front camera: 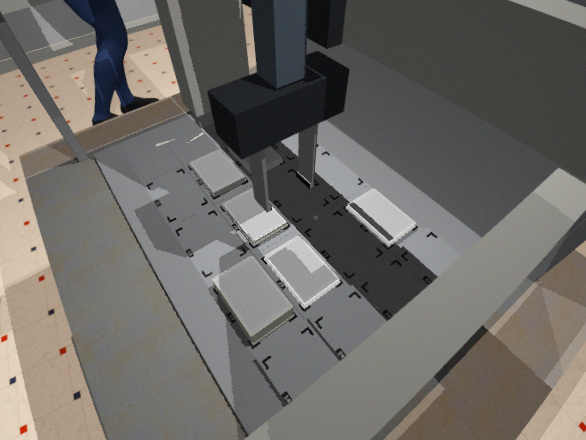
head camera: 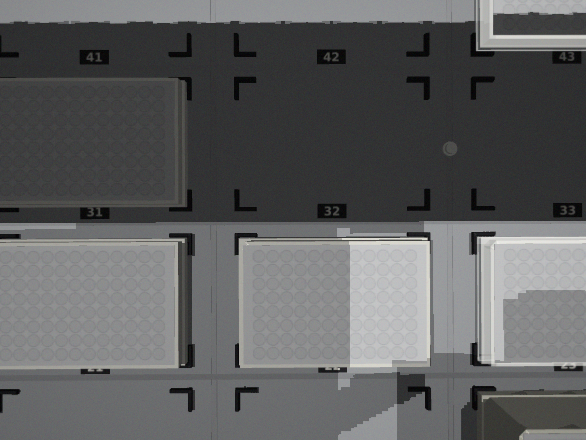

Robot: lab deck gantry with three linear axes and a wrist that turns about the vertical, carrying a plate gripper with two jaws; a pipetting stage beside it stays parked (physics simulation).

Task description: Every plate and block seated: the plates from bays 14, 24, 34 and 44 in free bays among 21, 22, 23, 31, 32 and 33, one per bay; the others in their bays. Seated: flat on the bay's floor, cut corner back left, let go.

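Where they show: gripper, fingertip midpoint: (front camera: 284,192); robot's base, origin of the base link: (front camera: 148,186).
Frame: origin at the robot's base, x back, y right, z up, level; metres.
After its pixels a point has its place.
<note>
My gripper (front camera: 287,197) @[x -0.330, y -0.160, z 0.160 m] is open and empty, its jaws apart above the deck; it does not show in the head view. A dim plate (front camera: 275,157) @[x -0.114, y -0.286, z 0.014 m] (head camera: 85,142) @[x -0.066, y -0.256, z 0.014 m] lies in bay 31, partly behind a jaw in the front view. Plates lie flat in bay 21 (front camera: 217,171) @[x -0.071, y -0.149, z 0.014 m] (head camera: 85,305) @[x -0.066, y -0.150, z 0.014 m], bay 22 (front camera: 250,210) @[x -0.219, y -0.148, z 0.014 m] (head camera: 300,305) @[x -0.206, y -0.149, z 0.014 m] and bay 23 (front camera: 300,265) @[x -0.388, y -0.151, z 0.014 m] (head camera: 540,330) @[x -0.362, y -0.132, z 0.014 m]. Another plate (front camera: 387,215) @[x -0.404, y -0.371, z 0.014 m] (head camera: 540,25) @[x -0.363, y -0.331, z 0.014 m] lies in bay 43. A taller block (front camera: 254,297) @[x -0.402, y -0.042, z 0.042 m] (head camera: 505,412) @[x -0.333, y -0.084, z 0.024 m] sits in bay 13. Bays 32 and 33 hold no plate. Most cut corners are hard to make out.
A small round knob (front camera: 315,217) @[x -0.310, y -0.252, z 0.004 m] (head camera: 450,148) @[x -0.309, y -0.253, z 0.004 m] stands between bays 32 and 33. Two pale sticks (front camera: 165,142) @[x 0.120, y -0.095, z 0.005 m] (front camera: 195,137) @[x 0.089, y -0.168, z 0.005 m] lie at the far left of the deck. A light rail (front camera: 425,320) @[x -0.617, y -0.040, z 0.400 m] crosses the front right, and a dark wall stands behind.
</note>
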